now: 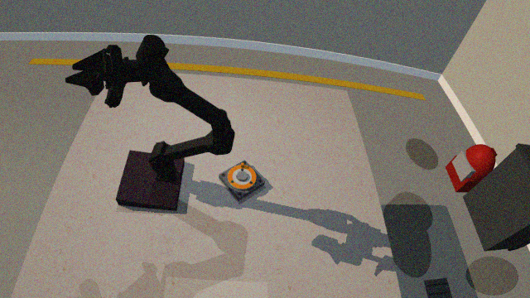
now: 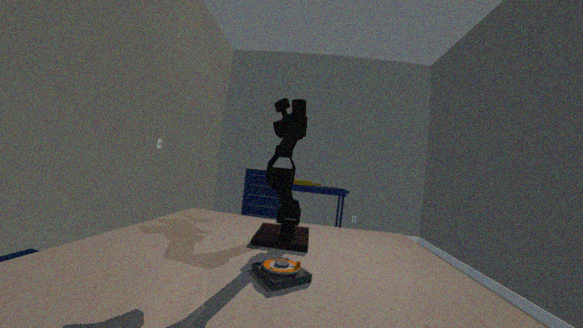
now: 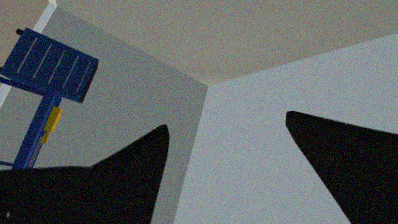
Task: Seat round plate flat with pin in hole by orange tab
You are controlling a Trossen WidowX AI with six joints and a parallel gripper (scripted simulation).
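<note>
Right now my gripper tip is 530 mm above the dark square base, 440 mm short of it and 120 mm to the right of it.
</note>
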